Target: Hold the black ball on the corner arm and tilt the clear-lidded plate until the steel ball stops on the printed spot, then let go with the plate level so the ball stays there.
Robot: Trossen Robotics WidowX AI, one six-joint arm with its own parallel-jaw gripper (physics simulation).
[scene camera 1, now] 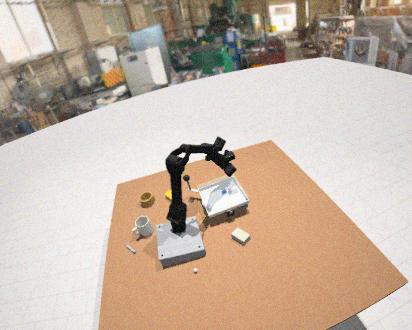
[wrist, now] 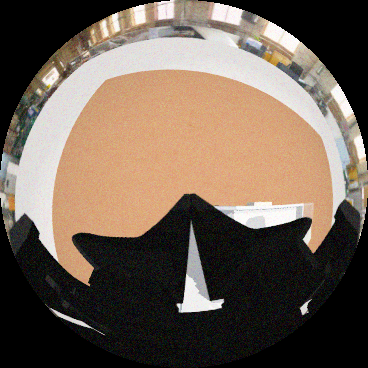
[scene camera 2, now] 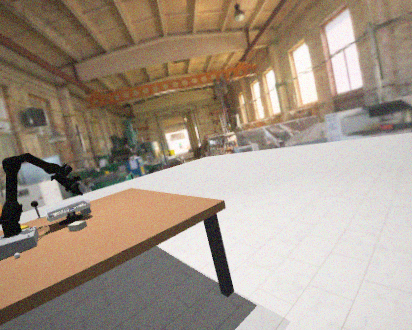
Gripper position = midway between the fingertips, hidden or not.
My gripper (wrist: 189, 198) is shut, with nothing in its grasp. I also see a white clear-lidded plate (wrist: 254, 214).
